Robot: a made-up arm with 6 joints. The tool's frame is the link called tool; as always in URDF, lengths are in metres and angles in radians. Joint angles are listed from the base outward.
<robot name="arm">
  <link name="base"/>
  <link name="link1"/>
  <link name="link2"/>
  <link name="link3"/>
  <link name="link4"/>
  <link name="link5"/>
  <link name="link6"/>
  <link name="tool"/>
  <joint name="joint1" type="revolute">
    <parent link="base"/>
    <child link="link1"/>
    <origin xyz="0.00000 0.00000 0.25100" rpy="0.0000 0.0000 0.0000"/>
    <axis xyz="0 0 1"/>
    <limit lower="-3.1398" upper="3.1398"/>
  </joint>
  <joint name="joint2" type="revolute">
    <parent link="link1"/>
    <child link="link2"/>
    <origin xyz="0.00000 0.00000 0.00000" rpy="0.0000 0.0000 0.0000"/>
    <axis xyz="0 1 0"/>
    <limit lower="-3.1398" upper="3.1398"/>
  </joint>
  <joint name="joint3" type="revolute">
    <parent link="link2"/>
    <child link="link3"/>
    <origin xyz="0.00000 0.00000 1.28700" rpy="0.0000 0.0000 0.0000"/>
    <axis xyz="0 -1 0"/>
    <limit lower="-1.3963" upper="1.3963"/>
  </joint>
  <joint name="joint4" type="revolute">
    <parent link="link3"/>
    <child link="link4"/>
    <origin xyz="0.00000 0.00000 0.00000" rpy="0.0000 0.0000 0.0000"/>
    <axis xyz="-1 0 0"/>
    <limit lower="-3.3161" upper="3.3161"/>
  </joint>
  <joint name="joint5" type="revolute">
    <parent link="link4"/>
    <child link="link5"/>
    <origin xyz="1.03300 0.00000 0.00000" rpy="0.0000 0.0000 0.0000"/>
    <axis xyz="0 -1 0"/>
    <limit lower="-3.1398" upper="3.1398"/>
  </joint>
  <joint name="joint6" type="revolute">
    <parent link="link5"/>
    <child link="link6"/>
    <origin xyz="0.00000 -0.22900 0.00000" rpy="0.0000 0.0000 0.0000"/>
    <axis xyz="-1 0 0"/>
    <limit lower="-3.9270" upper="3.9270"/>
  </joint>
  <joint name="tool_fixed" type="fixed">
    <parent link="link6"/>
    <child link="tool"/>
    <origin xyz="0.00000 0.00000 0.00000" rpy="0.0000 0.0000 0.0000"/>
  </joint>
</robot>
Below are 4 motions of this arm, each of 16 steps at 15 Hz.
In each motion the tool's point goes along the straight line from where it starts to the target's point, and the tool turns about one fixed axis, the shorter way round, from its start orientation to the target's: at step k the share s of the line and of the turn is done. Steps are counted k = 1, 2, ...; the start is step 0. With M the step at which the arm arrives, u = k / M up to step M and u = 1 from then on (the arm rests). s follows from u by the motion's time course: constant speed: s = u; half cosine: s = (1 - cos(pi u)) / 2; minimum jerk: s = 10 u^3 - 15 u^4 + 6 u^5.
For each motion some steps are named. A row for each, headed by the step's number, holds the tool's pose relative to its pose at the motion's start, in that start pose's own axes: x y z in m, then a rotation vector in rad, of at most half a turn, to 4 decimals.
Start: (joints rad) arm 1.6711 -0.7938 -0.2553 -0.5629 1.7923 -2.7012
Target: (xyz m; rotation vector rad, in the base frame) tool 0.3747 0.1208 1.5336 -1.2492 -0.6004 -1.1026
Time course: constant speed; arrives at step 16
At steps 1, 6, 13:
1: 0.0026 0.0103 0.0070 0.0052 -0.0156 -0.0194
6: 0.0157 0.0616 0.0418 0.0311 -0.0933 -0.1167
13: 0.0340 0.1335 0.0905 0.0673 -0.2022 -0.2528

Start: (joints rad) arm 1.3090 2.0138 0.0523 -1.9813 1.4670 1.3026
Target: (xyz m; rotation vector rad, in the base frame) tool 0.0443 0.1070 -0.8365 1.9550 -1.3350 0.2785
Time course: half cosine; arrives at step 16
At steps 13, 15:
13: 0.2775 -0.2640 -0.3703 -1.9072 0.6840 0.0724
15: 0.3001 -0.2855 -0.4005 -2.0627 0.7398 0.0783

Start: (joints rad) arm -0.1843 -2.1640 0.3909 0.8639 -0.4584 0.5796
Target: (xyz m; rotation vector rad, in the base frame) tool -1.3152 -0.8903 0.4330 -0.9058 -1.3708 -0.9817
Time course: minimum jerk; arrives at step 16
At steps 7, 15, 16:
7: 0.0574 0.3082 -0.4369 0.0857 -0.0204 0.2683
15: 0.1490 0.8008 -1.1351 0.2226 -0.0530 0.6971
16: 0.1493 0.8026 -1.1376 0.2231 -0.0531 0.6986

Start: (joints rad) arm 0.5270 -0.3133 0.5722 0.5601 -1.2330 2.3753
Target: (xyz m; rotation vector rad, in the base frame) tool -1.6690 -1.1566 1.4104 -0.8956 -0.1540 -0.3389
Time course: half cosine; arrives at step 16
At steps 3, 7, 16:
3: -0.1344 0.1318 0.0696 0.1515 0.0326 -0.0448
7: -0.6417 0.6296 0.3324 0.7235 0.1557 -0.2139
16: -1.5945 1.5644 0.8259 1.7976 0.3868 -0.5314

